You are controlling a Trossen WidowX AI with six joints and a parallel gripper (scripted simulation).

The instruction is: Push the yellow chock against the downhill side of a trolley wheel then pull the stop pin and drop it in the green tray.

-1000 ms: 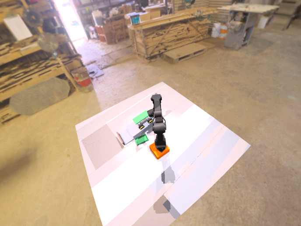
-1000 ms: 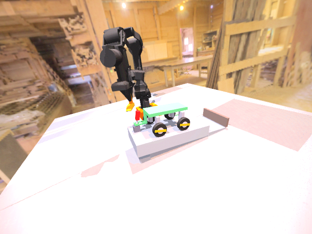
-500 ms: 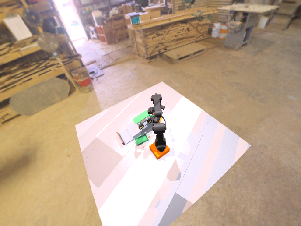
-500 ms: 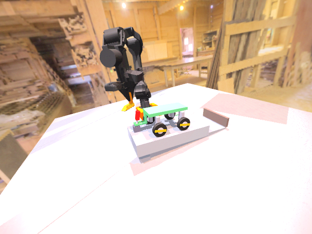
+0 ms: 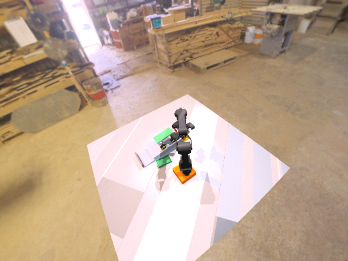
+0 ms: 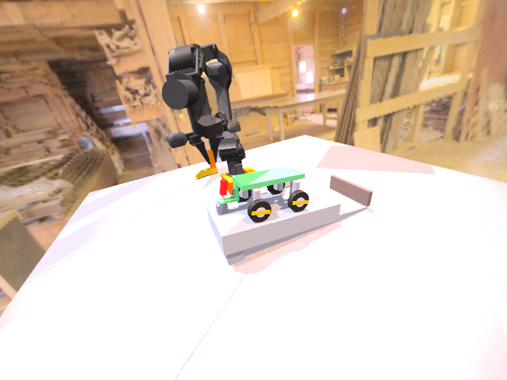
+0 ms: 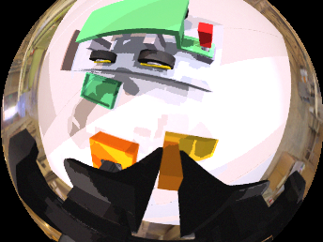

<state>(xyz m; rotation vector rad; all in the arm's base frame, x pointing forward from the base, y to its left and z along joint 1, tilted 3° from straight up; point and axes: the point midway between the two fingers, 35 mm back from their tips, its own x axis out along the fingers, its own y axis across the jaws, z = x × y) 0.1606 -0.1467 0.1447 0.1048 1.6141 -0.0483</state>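
The red-headed stop pin is 120 mm ahead of my gripper tip, 40 mm to the right of it and 40 mm below it. From my gripper tip the other things lie so: grey ramp 160 mm ahead, 70 mm to the left, 130 mm below; then trolley 160 mm ahead, 70 mm to the left, 60 mm below; then yellow chock 20 mm to the right, 10 mm below.
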